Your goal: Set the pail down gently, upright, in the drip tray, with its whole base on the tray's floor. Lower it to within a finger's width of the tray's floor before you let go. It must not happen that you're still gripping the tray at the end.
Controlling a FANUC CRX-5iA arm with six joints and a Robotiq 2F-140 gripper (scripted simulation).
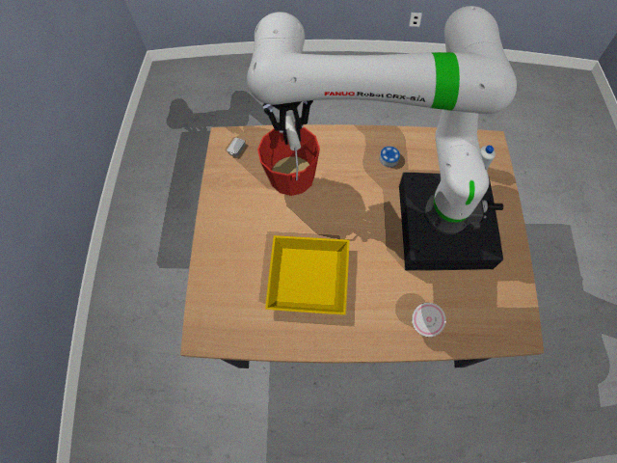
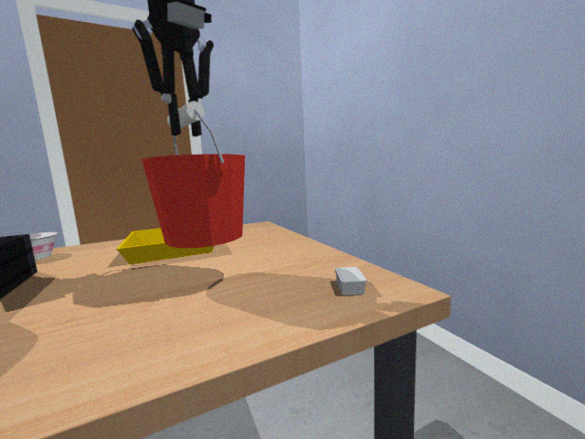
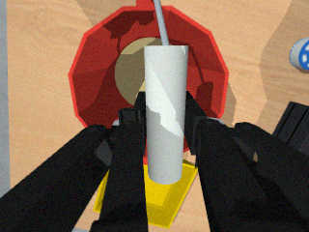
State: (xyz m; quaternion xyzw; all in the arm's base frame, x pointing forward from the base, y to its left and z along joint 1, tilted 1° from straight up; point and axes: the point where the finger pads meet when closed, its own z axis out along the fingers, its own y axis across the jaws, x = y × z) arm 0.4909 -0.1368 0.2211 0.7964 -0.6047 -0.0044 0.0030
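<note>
My gripper is now 30 mm above the pail handle and 10 mm short of it. The rest, counted from my hand: yellow drip tray: 330 mm to the left, 310 mm below, 50 mm behind; then small grey block: 310 mm below, 240 mm ahead, 170 mm to the right; then red pail: 90 mm below, 10 mm ahead.
</note>
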